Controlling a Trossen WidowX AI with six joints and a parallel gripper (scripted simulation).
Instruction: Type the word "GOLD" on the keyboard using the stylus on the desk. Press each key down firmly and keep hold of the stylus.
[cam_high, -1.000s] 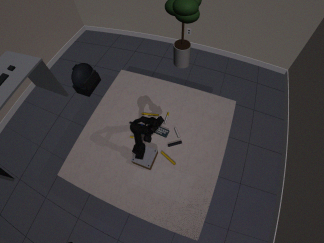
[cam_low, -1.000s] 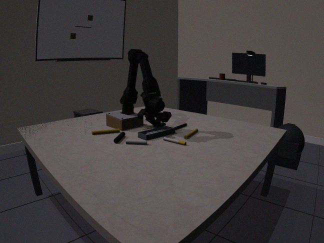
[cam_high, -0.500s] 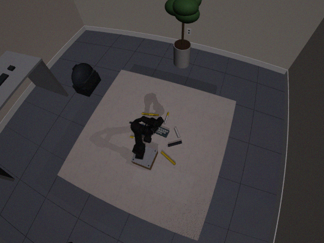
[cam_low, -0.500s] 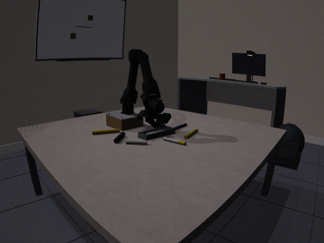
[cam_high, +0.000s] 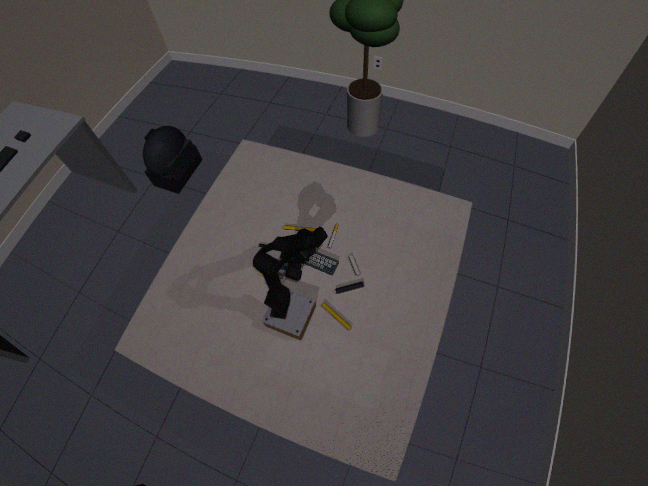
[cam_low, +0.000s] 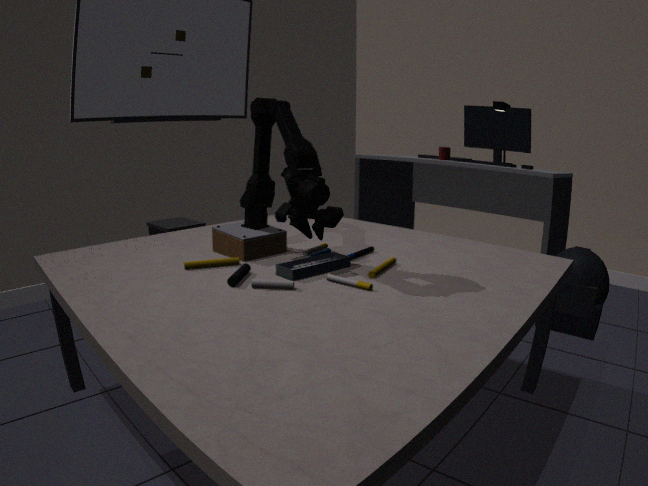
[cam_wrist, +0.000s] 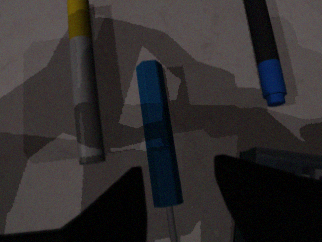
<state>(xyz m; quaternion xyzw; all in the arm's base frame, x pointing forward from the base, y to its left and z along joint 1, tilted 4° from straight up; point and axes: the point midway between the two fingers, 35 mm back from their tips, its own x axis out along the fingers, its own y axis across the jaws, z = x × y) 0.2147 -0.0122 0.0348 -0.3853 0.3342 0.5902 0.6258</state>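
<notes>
Right now the blue stylus is 5 cm below my gripper tip.
</notes>
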